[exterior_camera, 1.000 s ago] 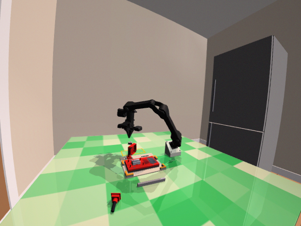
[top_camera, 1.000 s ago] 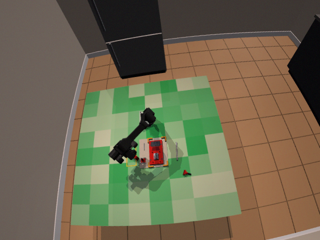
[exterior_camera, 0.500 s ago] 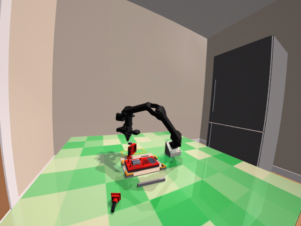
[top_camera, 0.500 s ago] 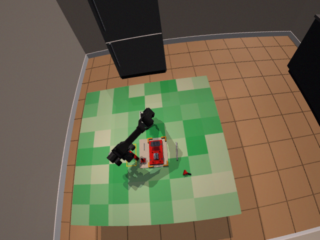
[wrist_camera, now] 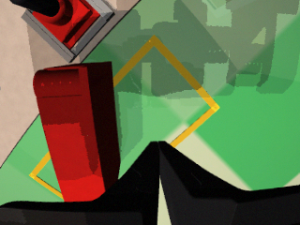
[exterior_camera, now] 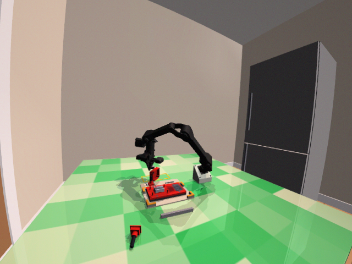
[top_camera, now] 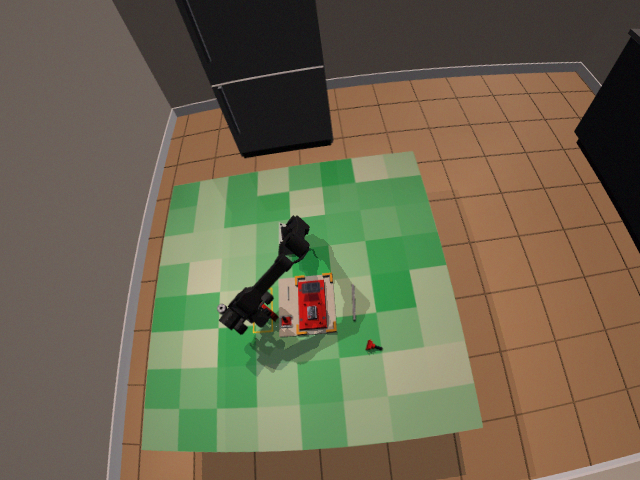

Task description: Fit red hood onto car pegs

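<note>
The red hood is 3 cm to the left of my gripper tip, 3 cm behind it and 2 cm below it. Also, from my gripper tip: small wheel (17 cm to the right, 8 cm behind, 4 cm below); grey bar (38 cm to the left, 5 cm below, 1 cm behind); grey engine block (22 cm to the left, 3 cm below, 1 cm ahead).
</note>
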